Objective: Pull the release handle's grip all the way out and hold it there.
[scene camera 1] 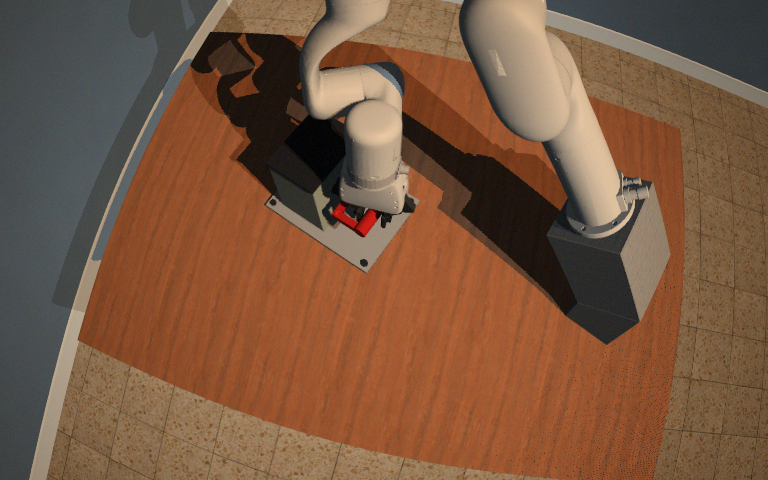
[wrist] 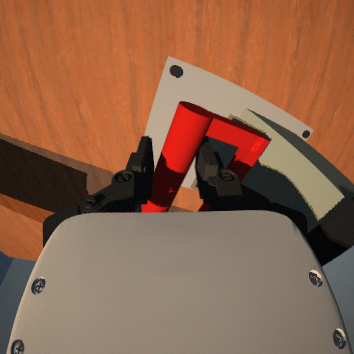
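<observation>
The release handle's red grip [scene camera 1: 367, 224] [wrist: 186, 125] is a round bar on a red U-shaped frame. It stands out from the pale face of a dark-topped housing [scene camera 1: 297, 198] [wrist: 305, 175], with a gap between bar and housing. My gripper [scene camera 1: 372, 217] [wrist: 174, 151] is shut on the bar, one black finger on its outer side and the other inside the frame. The bar is slanted relative to the fingers. The bar's near end and part of the frame are hidden by the gripper body in the wrist view.
The housing stands on a grey base plate [scene camera 1: 351, 246] [wrist: 200, 82] with dark bolts at its corners, on a wooden table top [scene camera 1: 339, 339] [wrist: 75, 60]. The arm's dark mounting block [scene camera 1: 594, 271] stands at the right. A wall [scene camera 1: 45, 169] lies beyond the left edge.
</observation>
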